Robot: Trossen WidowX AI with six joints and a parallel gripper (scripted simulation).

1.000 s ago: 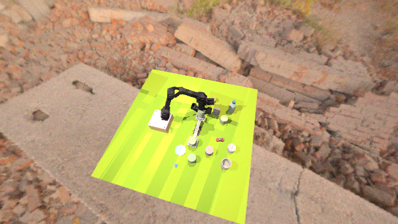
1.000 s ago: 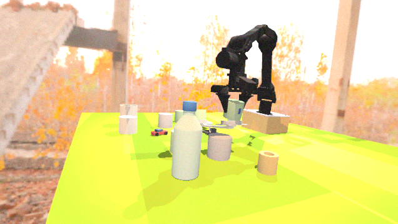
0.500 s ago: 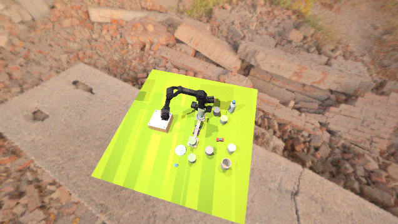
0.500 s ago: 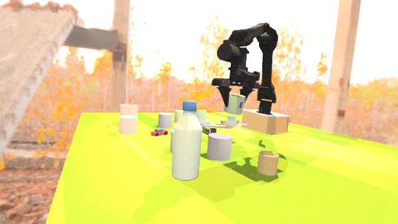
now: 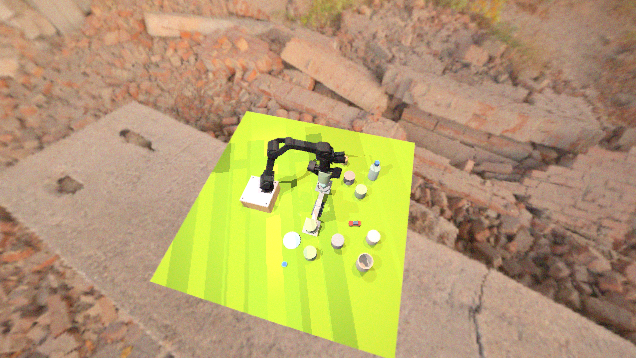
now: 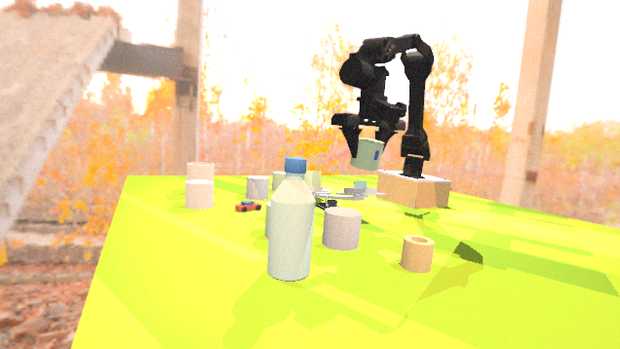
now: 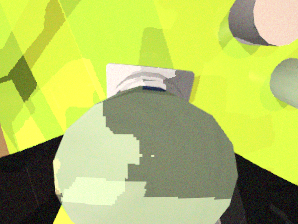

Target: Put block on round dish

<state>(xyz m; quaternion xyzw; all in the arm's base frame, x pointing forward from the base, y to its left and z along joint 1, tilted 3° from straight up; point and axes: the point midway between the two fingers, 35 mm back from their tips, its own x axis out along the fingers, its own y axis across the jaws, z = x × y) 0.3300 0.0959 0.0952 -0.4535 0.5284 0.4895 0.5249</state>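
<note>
My gripper tip is 70 mm above the pale grey-green block and 10 mm to the left of it. Round my gripper tip: balance beam 140 mm to the right, 120 mm below, 10 mm behind; small red toy car 220 mm ahead, 190 mm to the right, 150 mm below; pale blue round dish 360 mm to the right, 160 mm below, 130 mm behind.
</note>
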